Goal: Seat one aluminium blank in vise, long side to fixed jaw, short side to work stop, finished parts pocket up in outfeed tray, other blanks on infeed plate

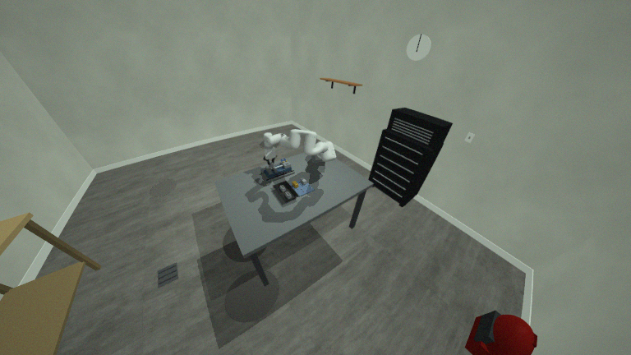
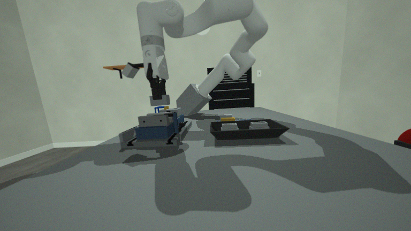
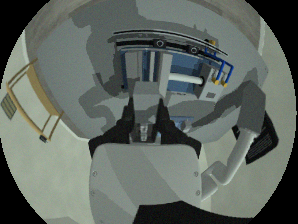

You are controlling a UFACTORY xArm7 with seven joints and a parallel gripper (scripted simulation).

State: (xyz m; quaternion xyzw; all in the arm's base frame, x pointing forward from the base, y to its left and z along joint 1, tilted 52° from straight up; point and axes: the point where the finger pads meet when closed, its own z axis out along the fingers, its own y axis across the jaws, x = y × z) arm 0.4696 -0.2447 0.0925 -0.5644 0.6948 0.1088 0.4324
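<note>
The vise is 13 cm below my hand, 7 cm behind it and 2 cm to the right of it. From my hand the other things lie so: grey aluminium blank: 2 cm below; then brass blank: 25 cm to the left, 14 cm below, 12 cm behind.
</note>
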